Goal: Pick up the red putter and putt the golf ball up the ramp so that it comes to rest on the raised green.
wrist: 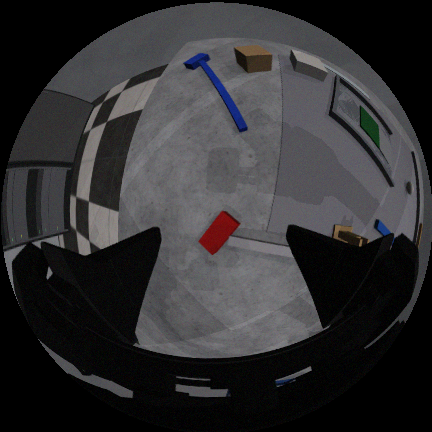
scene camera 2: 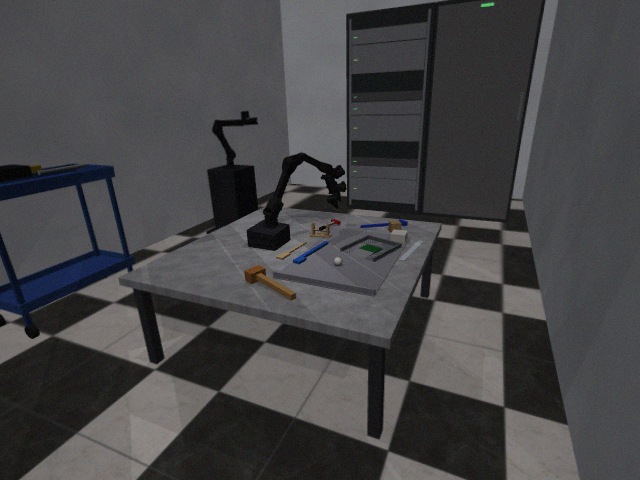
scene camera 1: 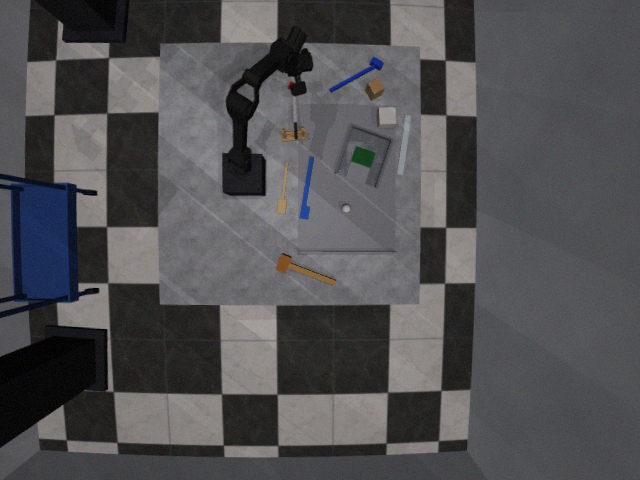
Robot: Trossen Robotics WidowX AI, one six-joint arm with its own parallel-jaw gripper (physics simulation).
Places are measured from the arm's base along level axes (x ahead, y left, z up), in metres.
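Pixels of known places: gripper, fingertip midpoint: (wrist: pixel 225 232) (scene camera 2: pixel 338 204) (scene camera 1: pixel 300 76); arm's base, link origin: (scene camera 2: pixel 271 225) (scene camera 1: pixel 243 167).
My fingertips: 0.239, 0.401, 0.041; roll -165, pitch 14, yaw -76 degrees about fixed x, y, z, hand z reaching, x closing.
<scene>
Ahead of a thing's pixels: the offset from my fingertips to its top centre, as dx, dy, dz. "spot": to the spot under its first point.
The red putter's head @(-0.033, +0.021, -0.110) (scene camera 1: pixel 291 85) (scene camera 2: pixel 335 222) (wrist: pixel 219 233) lies on the table. Its grey shaft @(spot: -0.028, -0.109, -0.097) (scene camera 1: pixel 294 111) (wrist: pixel 260 245) runs to a black grip @(-0.016, -0.203, -0.076) (scene camera 1: pixel 295 130) resting on a wooden stand (scene camera 1: pixel 285 136) (scene camera 2: pixel 320 235). In the wrist view the right finger hides part of the shaft. My gripper (scene camera 2: pixel 334 204) (wrist: pixel 225 232) is open and empty above the head, which shows between the fingertips. The white golf ball @(+0.241, -0.551, -0.094) (scene camera 1: pixel 346 208) (scene camera 2: pixel 337 261) (wrist: pixel 409 187) sits on the grey platform (scene camera 1: pixel 330 238). The green @(+0.315, -0.295, -0.131) (scene camera 1: pixel 363 156) (scene camera 2: pixel 370 248) (wrist: pixel 370 125) lies inside low grey walls.
A blue mallet @(+0.258, +0.107, -0.114) (scene camera 1: pixel 354 78) (wrist: pixel 223 94), a brown block @(+0.352, +0.031, -0.080) (scene camera 1: pixel 374 88) and a white block @(+0.415, -0.103, -0.092) (scene camera 1: pixel 386 117) lie toward the far right. A blue club @(+0.057, -0.462, -0.123) (scene camera 1: pixel 308 180) and a tan paddle @(spot: -0.071, -0.557, -0.130) (scene camera 1: pixel 281 206) lie near the arm's base (scene camera 1: pixel 244 180). An orange mallet @(+0.069, -0.868, -0.088) (scene camera 1: pixel 310 272) lies in front.
</scene>
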